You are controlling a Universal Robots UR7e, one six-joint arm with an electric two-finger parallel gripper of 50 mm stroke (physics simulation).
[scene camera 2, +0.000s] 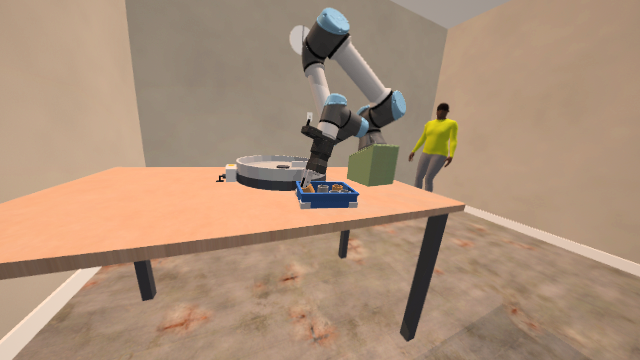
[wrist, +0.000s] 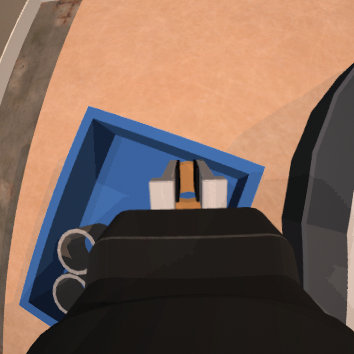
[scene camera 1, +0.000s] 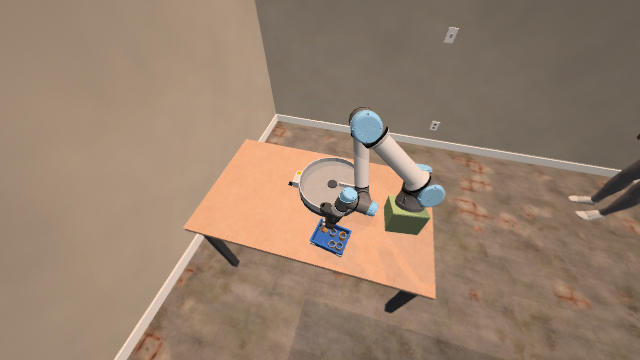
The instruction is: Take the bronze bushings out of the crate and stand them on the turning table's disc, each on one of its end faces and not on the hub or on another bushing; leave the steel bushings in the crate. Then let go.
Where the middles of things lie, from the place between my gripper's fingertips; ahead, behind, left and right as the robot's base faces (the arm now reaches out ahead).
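Scene:
Turning table disc [scene camera 1: 320,184]: 31 cm to the right of my hand and 1 cm above it. Blue crate [scene camera 2: 315,200]: 4 cm to the left of my hand, 6 cm behind it, 1 cm below it.

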